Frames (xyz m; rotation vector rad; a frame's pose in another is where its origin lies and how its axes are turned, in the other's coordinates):
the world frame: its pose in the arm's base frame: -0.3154 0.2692 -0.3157 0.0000 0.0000 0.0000
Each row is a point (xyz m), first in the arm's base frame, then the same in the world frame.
Working: the arm's base frame: its pose in the world frame: 0.3154 -0.2692 0.3157 0.0000 0.0000 0.0000

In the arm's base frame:
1: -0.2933 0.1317 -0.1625
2: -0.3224 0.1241 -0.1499
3: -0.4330 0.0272 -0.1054
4: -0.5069 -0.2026 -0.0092
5: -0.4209 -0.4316 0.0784
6: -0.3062 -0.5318 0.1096
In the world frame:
1: 0.0221 -0.1375 0.1532
2: -0.0070 -0.1451 0.1658
3: -0.1176 -0.2420 0.2103
4: -0.1915 -0.4718 0.3065
5: -0.1055 -0.7008 0.3941
6: 0.0092 -0.8010 0.4253

